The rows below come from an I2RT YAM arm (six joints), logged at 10 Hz.
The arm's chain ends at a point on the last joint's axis. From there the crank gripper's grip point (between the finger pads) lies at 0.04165 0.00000 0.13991 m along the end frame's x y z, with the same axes.
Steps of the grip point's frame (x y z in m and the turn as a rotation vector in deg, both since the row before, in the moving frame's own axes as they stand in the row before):
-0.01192 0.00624 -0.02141 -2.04 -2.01 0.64
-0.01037 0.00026 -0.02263 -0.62 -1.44 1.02
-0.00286 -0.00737 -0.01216 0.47 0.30 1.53
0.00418 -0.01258 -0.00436 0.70 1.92 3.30
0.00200 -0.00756 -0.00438 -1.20 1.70 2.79
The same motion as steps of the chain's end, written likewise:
-0.00696 0.00080 -0.02269 -2.04 -2.01 0.64
-0.00682 -0.00197 -0.02362 -0.62 -1.44 1.02
-0.00359 -0.00735 -0.01194 0.47 0.30 1.53
-0.00046 -0.01341 -0.00289 0.70 1.92 3.30
-0.00201 -0.01260 -0.00303 -1.20 1.70 2.79

